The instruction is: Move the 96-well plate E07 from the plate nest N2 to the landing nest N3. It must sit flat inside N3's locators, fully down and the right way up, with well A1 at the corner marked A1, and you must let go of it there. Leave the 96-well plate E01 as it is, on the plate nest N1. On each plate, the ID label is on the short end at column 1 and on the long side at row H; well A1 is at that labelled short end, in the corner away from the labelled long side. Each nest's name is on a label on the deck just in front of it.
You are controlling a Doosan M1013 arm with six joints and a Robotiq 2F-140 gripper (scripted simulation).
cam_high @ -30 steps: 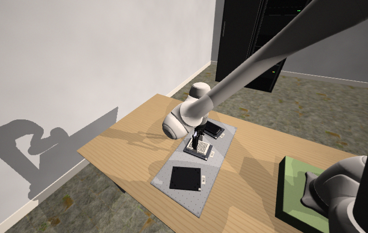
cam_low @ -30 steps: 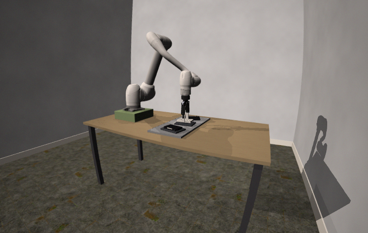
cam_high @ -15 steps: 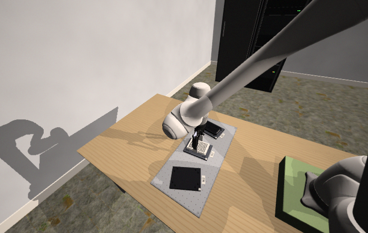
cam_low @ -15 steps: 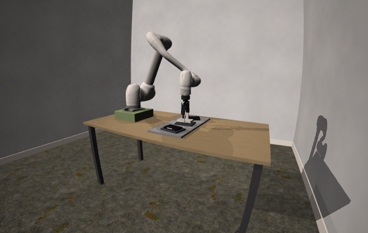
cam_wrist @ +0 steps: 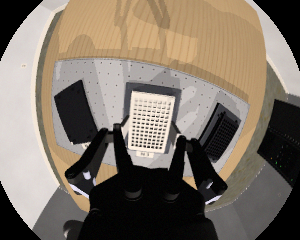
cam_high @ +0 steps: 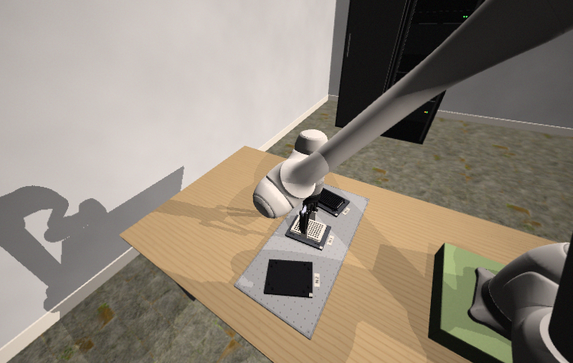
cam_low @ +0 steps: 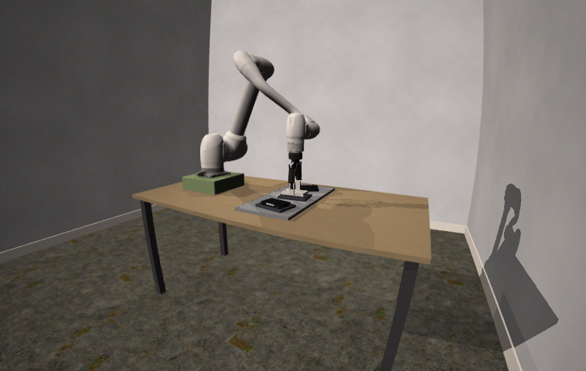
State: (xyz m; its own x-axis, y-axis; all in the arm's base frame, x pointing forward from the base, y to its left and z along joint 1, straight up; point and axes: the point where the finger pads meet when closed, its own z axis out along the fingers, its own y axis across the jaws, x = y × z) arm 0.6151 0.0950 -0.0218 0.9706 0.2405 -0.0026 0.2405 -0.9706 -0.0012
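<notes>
Right now the landing nest N3 is 4 cm below my hand. Also, from my hand: white 96-well plate E07: 2 cm below; n2 label: 14 cm to the left, 14 cm behind, 5 cm below; black plate E01: 20 cm to the right, 3 cm below, 3 cm ahead.
</notes>
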